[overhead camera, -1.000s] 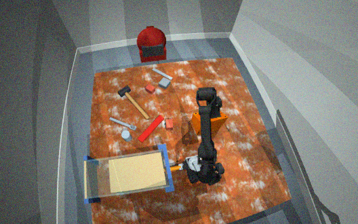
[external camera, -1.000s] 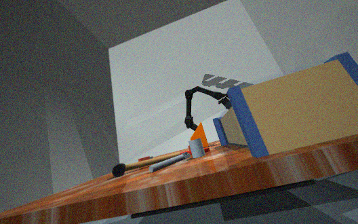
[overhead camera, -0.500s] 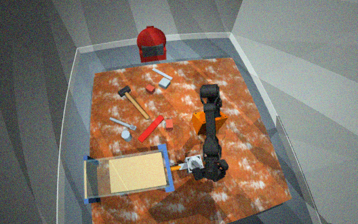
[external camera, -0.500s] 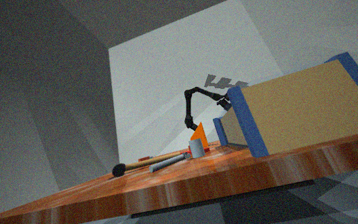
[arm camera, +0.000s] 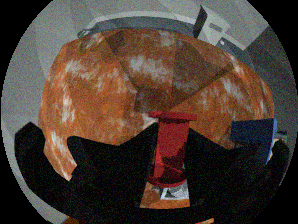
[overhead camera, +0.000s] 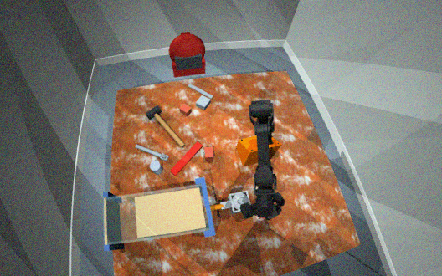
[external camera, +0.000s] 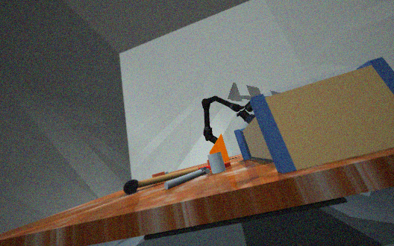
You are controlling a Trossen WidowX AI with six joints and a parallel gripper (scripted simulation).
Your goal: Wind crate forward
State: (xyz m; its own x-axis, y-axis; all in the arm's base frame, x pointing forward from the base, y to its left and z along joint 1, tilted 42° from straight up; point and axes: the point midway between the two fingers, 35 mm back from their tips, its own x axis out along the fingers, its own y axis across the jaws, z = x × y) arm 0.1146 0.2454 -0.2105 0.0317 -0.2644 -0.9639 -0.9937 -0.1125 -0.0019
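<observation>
My gripper tip is 4 cm to the left of the red-knobbed winch handle, 3 cm short of it and 3 cm above it. The rest, counted from my gripper tip: red knob (2 cm to the right); blue steel frame (23 cm ahead, 9 cm to the right, 3 cm below); winch (10 cm to the right, 10 cm below, 5 cm ahead).
</observation>
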